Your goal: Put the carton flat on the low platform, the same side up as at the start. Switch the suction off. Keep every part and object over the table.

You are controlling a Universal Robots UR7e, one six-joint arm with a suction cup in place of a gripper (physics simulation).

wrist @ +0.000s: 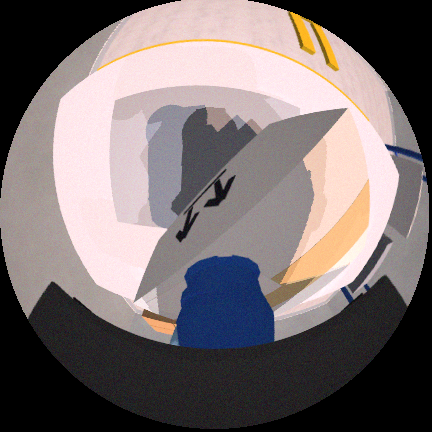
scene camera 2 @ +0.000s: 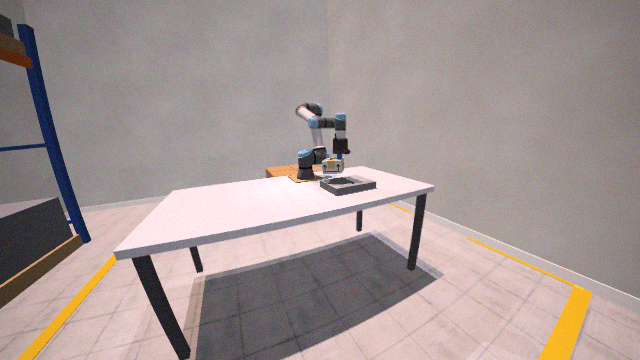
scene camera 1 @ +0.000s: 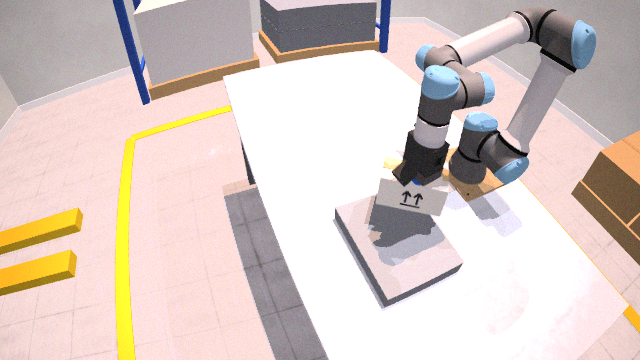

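Pixels of known places: hand, tool point: [wrist: 216, 259] [scene camera 1: 417, 184]; arm's base, link origin: [scene camera 2: 305, 177] [scene camera 1: 467, 169].
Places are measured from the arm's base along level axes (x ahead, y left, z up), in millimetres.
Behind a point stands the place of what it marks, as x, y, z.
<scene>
The carton [scene camera 1: 390, 192] {433, 32, 154} [scene camera 2: 332, 166] {412, -30, 154} [wrist: 260, 160] {423, 42, 168} is pale, with tan tape and black double arrows that point up in both scene views. It hangs in the air from my suction cup [scene camera 1: 416, 182] [scene camera 2: 339, 156] [wrist: 225, 300], which is blue and touches its top. The carton is over the part of the low platform [scene camera 1: 400, 280] {512, 205, 38} [scene camera 2: 350, 189] {534, 17, 16} [wrist: 129, 200] {373, 218, 38} nearer the arm's base, with a gap under it. Its shadow falls on the platform. In the wrist view the carton's marked side is turned at an angle to the platform's edges. The carton hides part of the platform.
The white table [scene camera 1: 300, 130] {397, -507, -10} [scene camera 2: 225, 215] {399, -716, -10} carries the platform and the arm's wooden base plate [scene camera 1: 477, 191] {51, 97, -2}. Table edges lie past the platform. Brown boxes [scene camera 1: 617, 175] stand on the floor behind the arm, and a rack with a blue post [scene camera 1: 132, 55] [scene camera 2: 50, 135] stands beyond the table.
</scene>
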